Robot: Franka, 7 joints.
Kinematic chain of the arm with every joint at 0, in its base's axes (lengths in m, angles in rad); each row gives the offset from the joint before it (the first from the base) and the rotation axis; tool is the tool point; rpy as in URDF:
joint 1: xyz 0 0 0.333 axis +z
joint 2: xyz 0 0 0 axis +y
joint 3: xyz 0 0 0.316 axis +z
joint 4: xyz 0.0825 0 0 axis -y
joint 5: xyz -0.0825 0 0.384 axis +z
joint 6: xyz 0 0 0 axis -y
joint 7: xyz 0.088 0 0 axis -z
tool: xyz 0 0 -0.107 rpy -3.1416 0 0
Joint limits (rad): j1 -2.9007..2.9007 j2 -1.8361..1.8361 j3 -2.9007..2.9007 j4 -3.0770..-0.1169 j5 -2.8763..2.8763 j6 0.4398..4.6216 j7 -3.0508..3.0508
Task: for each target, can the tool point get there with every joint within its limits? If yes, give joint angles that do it. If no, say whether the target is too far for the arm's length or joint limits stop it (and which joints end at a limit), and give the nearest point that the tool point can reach.
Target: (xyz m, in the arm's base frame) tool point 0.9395 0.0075 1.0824
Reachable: no: too far | nearest point 0.6707 0.0054 0.8680 | short by 0.344 m
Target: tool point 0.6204 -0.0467 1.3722
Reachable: no: too far | nearest point 0.4394 -0.0331 1.0691 | short by 0.353 m
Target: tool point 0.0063 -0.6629 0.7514
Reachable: yes | joints 1.2790 -1.1449 -0.4787 -0.5714 -2.0078 1.1926 1.1679
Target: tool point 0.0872 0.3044 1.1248
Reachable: yes | joints 1.4572 0.0212 -0.1735 -0.5805 -1.7155 2.4509 1.7302
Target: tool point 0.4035 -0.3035 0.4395
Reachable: yes | joints -2.0657 1.0701 1.5472 -2.4630 -0.5365 3.7962 -0.3899
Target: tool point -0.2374 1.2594 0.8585
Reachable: no: too far | nearest point -0.1470 0.7800 0.6585 | short by 0.527 m
